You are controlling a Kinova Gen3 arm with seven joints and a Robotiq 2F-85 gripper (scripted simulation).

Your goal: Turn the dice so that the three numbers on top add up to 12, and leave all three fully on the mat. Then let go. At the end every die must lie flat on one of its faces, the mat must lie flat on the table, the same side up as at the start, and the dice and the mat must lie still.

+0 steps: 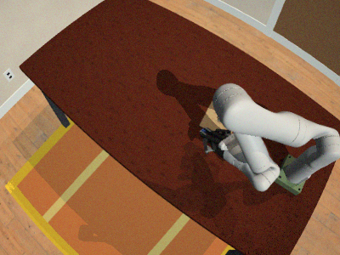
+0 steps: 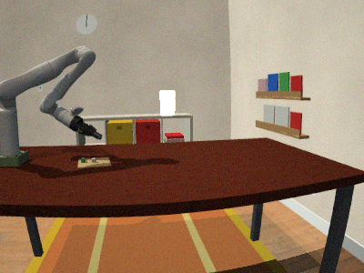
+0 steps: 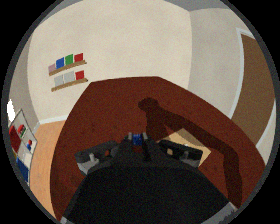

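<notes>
My hand is 14 cm to the left of the white die, 8 cm above it and 1 cm short of it. Round my hand: green die (14 cm to the right, 8 cm below, 4 cm behind); then tan mat (14 cm to the right, 9 cm below, 1 cm ahead); then blue die (1 cm below, 1 cm ahead).
</notes>
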